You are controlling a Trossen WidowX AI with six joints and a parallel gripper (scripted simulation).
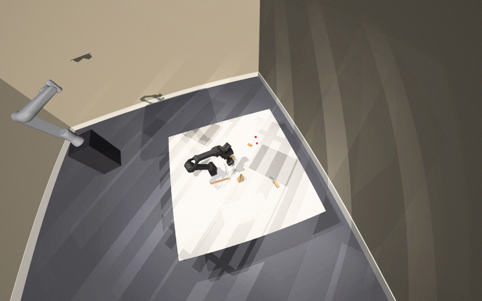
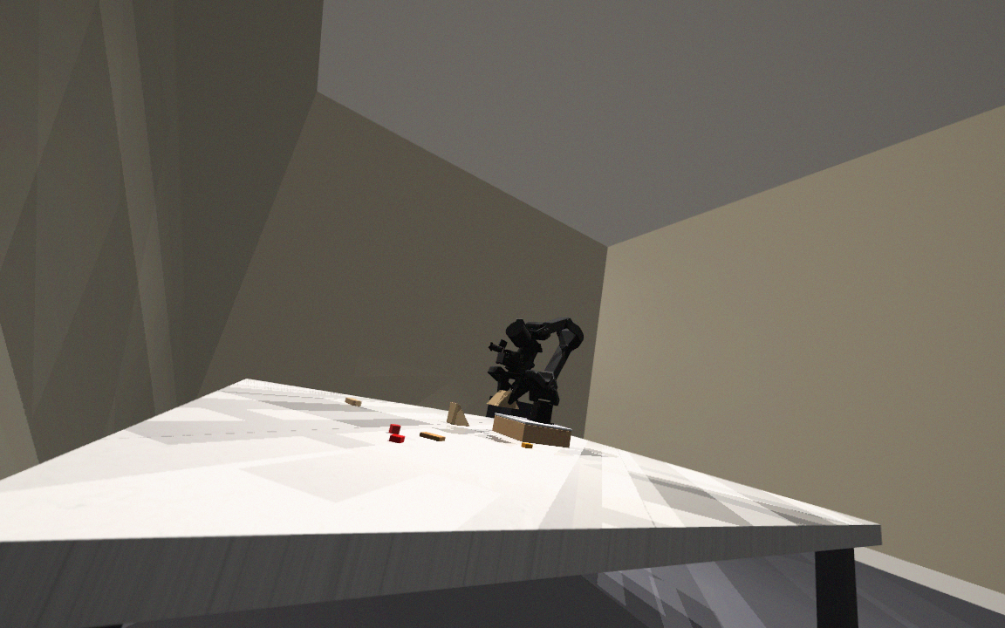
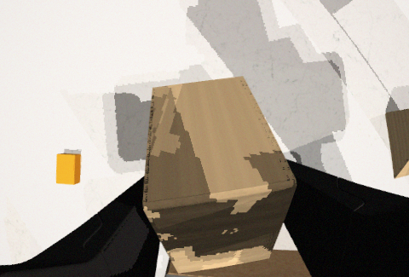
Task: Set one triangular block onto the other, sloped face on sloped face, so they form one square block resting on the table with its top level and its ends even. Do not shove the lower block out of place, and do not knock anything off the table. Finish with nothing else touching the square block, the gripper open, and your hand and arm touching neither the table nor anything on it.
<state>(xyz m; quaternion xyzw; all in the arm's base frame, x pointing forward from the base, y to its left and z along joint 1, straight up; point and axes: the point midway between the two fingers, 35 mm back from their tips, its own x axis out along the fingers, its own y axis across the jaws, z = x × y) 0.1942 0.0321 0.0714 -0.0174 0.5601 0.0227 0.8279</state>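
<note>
Now: the orange bit 110 mm to the left of my gripper tip and 90 mm below it.
</note>
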